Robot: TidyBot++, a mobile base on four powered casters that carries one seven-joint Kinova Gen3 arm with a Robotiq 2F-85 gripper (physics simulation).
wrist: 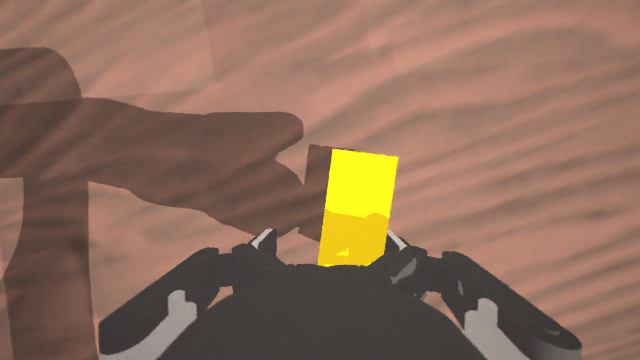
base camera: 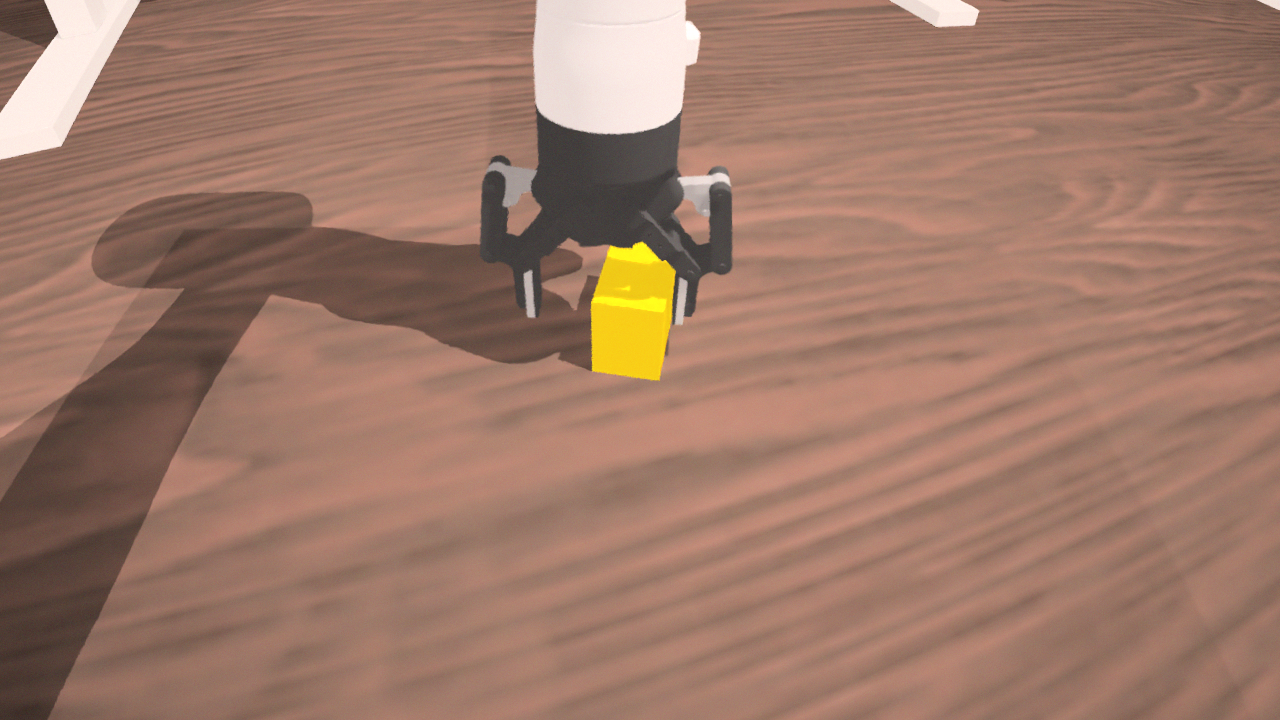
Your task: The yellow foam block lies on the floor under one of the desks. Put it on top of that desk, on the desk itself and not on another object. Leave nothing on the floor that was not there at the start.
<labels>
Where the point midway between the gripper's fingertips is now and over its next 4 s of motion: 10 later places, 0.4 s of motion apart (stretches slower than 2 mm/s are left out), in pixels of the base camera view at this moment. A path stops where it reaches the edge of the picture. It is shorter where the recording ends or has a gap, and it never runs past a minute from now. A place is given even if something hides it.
The gripper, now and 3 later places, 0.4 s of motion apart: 605,312; 608,327; 606,324; 605,296
</labels>
